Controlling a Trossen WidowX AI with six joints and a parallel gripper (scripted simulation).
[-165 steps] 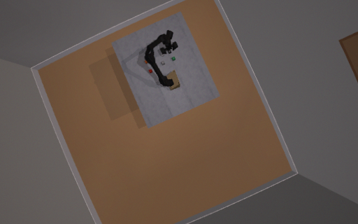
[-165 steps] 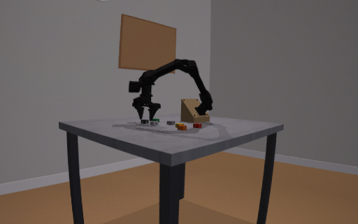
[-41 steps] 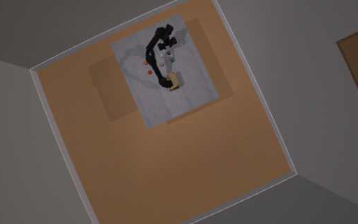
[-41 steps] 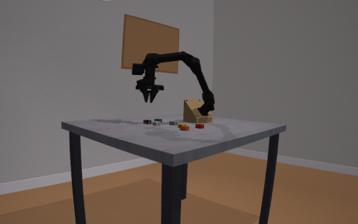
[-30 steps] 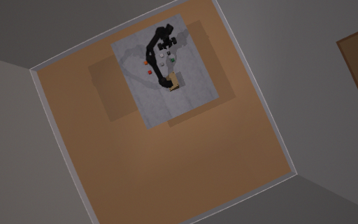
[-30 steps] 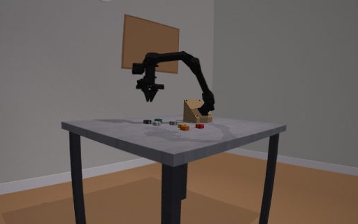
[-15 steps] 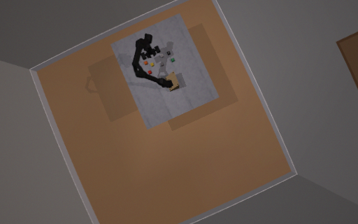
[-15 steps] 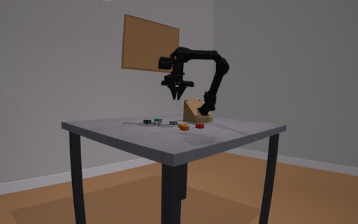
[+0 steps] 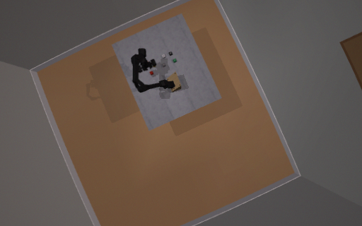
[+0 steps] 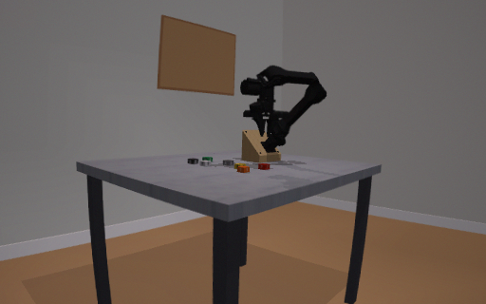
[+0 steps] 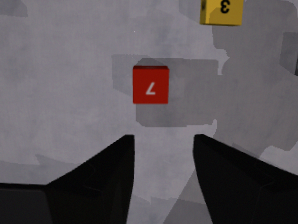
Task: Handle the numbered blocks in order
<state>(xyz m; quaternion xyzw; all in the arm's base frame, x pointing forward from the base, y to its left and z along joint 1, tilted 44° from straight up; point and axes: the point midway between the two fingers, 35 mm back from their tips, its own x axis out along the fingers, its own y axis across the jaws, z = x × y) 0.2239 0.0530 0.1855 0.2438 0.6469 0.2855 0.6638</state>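
Now: the red block 120 mm below my gripper tip. The rest, counted from my gripper tip: yellow block (120 mm below, 80 mm ahead, 50 mm to the right); grey block (160 mm to the right, 120 mm below, 40 mm ahead); orange block (120 mm below, 120 mm ahead, 10 mm to the left).
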